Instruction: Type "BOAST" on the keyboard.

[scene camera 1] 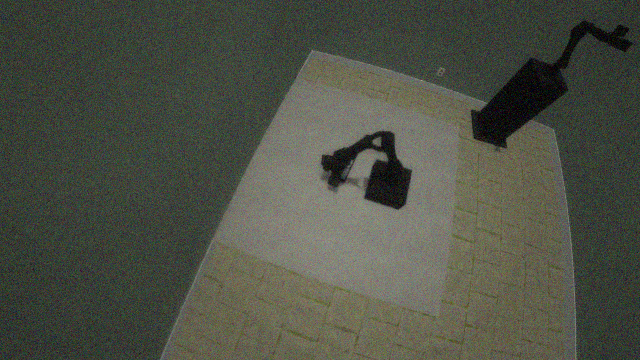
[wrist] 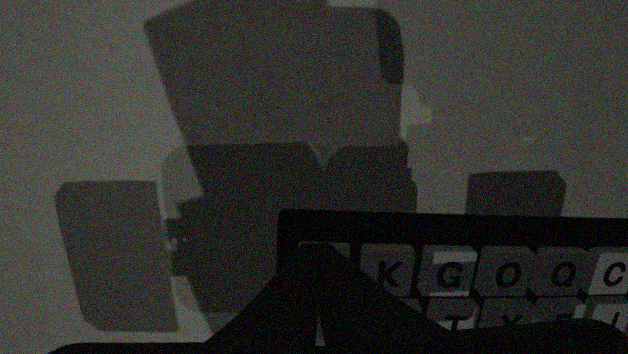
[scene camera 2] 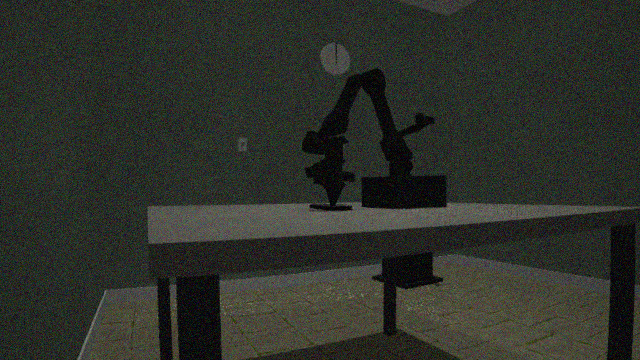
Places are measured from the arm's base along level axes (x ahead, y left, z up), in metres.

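Pixels of known places: gripper, between the fingertips: [scene camera 1: 335,176] [wrist: 315,255] [scene camera 2: 332,206]; arm's base, origin of its link: [scene camera 1: 393,176] [scene camera 2: 399,176].
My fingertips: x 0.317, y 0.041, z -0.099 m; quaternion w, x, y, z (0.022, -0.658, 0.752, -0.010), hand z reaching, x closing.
For each thing: its top centre in the pictures, then the offset to it from my fingertips. Level surfaces: height alone.
- black keyboard, centre of its top: [wrist: 573,324] [scene camera 2: 329,204] [scene camera 1: 345,165] 0.043 m back, 0.090 m right, 0.004 m up
- K, centre of its top: [wrist: 387,274] 0.009 m back, 0.022 m right, 0.004 m up
- G, centre of its top: [wrist: 449,274] 0.013 m back, 0.043 m right, 0.004 m up
- O, centre of its top: [wrist: 508,275] 0.017 m back, 0.063 m right, 0.004 m up
- Q, centre of its top: [wrist: 563,274] 0.021 m back, 0.083 m right, 0.004 m up
- C, centre of its top: [wrist: 614,274] 0.025 m back, 0.104 m right, 0.004 m up
- T, centre of its top: [wrist: 453,327] 0.034 m back, 0.044 m right, 0.004 m up
- pale table, height of its surface: 0.013 m down
A black keyboard [scene camera 2: 345,207] [wrist: 450,226] lies flat on the table, with scrambled letter keys. In the wrist view its top row shows K [wrist: 390,274], G [wrist: 449,275], O [wrist: 508,274], Q [wrist: 563,274] and C [wrist: 614,273]. Below, T [wrist: 452,321], X and E show partly. The A and B keys do not show in the wrist view. My gripper [scene camera 2: 333,204] [wrist: 315,255] is shut and empty, pointing down. Its tips cover the top-left key, left of K, so that key's letter is hidden. In scene camera 2 the tips meet the keyboard's top; pressing depth cannot be told.
My arm's dark base block [scene camera 1: 389,185] [scene camera 2: 404,191] stands on the pale table [scene camera 1: 300,240] [scene camera 2: 225,225] beside the keyboard. A second dark arm [scene camera 1: 577,37] [scene camera 2: 420,121] stands on a tall pedestal [scene camera 1: 520,100] beyond the table. Dark shadows of the gripper fall above and left of the keyboard.
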